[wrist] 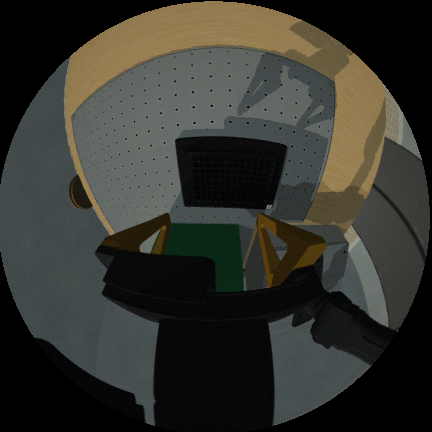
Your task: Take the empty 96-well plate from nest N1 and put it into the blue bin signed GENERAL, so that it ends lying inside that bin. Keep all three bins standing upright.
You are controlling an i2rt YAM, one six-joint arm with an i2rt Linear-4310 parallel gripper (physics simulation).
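Places are measured from the arm's base along level axes (x ahead, y left, z up), in millimetres.
Where they show: gripper, fingertip midpoint: point(213, 217).
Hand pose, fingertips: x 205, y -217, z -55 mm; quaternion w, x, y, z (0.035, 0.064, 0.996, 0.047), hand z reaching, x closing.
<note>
Each offset is from my fingertips to the top centre of the thing. Level surfaces: height alone.
The 96-well plate {dx -23, dy -9, dz -68 mm} point(232, 175) shows as a dark grid of wells, lying flat in the black nest {dx -23, dy -9, dz -80 mm} point(230, 143) near the middle of the wrist view. Its outline is hard to tell from the dark nest. My gripper point(213, 217) is open, with its two orange fingers spread wide and no object between them. The fingertips show just below the near edge of the nest in the picture, apart from the plate. The blue bin signed GENERAL does not show in this view.
A green bin {dx +57, dy +156, dz +85 mm} point(205, 240) shows between and behind the fingers. A grey box-like fixture point(332, 260) stands to its right. The nest sits on a grey perforated board {dz -94 mm} point(145, 110) on the wooden table point(200, 25). A dark arm-like part point(345, 325) is at the lower right.
</note>
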